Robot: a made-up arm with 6 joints.
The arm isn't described. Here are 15 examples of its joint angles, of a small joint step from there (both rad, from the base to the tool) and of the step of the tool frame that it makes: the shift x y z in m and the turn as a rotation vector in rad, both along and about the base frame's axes.
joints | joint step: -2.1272 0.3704 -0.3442 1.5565 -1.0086 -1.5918 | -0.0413 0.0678 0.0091 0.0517 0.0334 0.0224
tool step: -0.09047 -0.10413 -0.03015 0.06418 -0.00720 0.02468
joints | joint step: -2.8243 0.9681 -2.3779 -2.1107 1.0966 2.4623 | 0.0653 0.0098 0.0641 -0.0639 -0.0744 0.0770
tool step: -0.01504 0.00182 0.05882 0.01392 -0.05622 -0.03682
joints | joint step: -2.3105 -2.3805 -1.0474 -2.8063 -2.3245 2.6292 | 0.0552 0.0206 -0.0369 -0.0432 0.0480 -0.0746
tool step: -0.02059 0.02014 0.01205 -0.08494 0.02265 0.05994
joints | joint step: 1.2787 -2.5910 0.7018 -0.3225 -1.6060 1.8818 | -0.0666 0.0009 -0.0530 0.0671 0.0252 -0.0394
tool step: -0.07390 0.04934 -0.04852 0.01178 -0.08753 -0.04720
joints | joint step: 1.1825 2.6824 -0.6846 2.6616 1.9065 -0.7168 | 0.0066 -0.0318 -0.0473 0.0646 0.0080 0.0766
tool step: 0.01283 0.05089 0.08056 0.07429 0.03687 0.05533
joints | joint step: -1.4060 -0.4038 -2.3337 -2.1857 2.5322 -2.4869 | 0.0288 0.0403 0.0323 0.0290 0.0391 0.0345
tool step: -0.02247 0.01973 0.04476 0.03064 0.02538 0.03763
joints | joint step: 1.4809 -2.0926 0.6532 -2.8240 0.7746 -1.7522 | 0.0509 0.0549 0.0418 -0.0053 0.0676 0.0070
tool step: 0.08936 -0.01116 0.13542 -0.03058 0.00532 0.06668
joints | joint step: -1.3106 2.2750 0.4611 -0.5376 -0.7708 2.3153 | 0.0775 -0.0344 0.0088 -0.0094 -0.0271 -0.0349
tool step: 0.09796 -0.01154 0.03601 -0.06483 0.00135 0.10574
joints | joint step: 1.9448 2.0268 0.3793 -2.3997 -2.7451 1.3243 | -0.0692 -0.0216 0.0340 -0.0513 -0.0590 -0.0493
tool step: 0.09456 0.03782 0.01413 -0.05445 0.01823 -0.03056
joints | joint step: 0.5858 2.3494 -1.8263 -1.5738 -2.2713 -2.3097 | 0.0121 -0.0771 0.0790 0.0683 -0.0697 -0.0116
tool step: 0.02741 0.03552 0.05097 -0.01334 -0.01966 0.11268
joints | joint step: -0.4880 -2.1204 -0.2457 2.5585 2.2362 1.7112 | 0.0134 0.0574 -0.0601 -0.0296 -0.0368 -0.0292
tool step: -0.02948 -0.00363 0.04306 -0.01114 0.02229 0.04992
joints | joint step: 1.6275 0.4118 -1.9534 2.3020 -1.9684 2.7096 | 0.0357 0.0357 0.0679 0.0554 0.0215 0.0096
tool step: 0.01226 0.04673 0.08786 -0.07820 -0.05838 0.03041
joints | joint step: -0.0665 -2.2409 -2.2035 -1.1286 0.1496 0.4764 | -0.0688 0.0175 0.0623 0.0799 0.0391 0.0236
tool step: -0.03834 -0.01373 -0.06447 0.09639 0.08511 -0.13477
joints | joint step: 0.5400 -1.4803 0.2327 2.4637 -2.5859 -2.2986 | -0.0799 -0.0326 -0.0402 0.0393 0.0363 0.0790
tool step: -0.09150 0.11126 -0.08864 0.08696 -0.09806 -0.07619
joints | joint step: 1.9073 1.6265 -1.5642 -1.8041 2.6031 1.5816 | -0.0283 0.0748 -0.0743 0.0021 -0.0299 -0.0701
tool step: 0.03213 0.00397 -0.06939 -0.03571 -0.02954 0.03461
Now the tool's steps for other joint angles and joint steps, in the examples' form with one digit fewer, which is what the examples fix.
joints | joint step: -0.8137 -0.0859 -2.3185 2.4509 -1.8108 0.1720 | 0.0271 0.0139 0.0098 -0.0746 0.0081 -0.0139
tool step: -0.0177 -0.0181 0.0149 0.0609 -0.0244 0.0688
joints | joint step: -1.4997 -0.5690 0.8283 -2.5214 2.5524 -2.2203 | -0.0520 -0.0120 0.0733 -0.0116 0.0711 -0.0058
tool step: 0.0140 -0.0456 -0.0258 0.0067 -0.0395 -0.0708
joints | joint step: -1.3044 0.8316 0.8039 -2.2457 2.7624 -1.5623 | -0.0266 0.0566 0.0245 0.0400 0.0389 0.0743
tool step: -0.0326 -0.0336 -0.1116 0.0278 0.0392 -0.0383
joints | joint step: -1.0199 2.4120 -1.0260 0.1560 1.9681 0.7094 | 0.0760 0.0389 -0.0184 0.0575 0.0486 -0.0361
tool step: 0.0791 0.0901 -0.0396 0.0873 -0.0187 0.1292
